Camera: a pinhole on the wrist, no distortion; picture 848 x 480 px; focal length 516.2 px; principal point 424.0 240.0 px. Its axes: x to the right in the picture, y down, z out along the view. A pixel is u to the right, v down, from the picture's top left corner.
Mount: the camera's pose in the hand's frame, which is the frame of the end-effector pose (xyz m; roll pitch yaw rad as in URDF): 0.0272 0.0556 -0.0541 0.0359 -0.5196 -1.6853
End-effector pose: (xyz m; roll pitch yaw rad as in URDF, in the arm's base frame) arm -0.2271 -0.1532 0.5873 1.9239 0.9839 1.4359
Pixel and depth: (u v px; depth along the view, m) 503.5 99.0 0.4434
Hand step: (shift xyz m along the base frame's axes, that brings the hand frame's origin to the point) 0.4171 -0.0317 0.1254
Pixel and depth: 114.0 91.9 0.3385
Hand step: 0.3006 0.2184 0.2214
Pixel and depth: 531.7 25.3 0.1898
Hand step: 0.1653 0.0091 0.0824
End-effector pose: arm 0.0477 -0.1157 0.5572 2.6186 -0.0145 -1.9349
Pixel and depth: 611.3 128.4 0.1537
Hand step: -0.1173 0.0527 -0.0483
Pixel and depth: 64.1 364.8 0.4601
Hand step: -0.5970 0.0373 0.1135
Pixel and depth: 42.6 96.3 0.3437
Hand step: -0.4084 0.1957 0.1270
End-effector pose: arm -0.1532 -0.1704 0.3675 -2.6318 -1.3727 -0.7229
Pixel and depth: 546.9 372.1 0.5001
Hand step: 0.4084 -0.2923 0.0560
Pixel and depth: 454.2 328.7 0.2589
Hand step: 0.1477 -0.2078 0.0271
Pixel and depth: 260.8 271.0 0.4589
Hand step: 0.1859 -0.4593 -0.0087
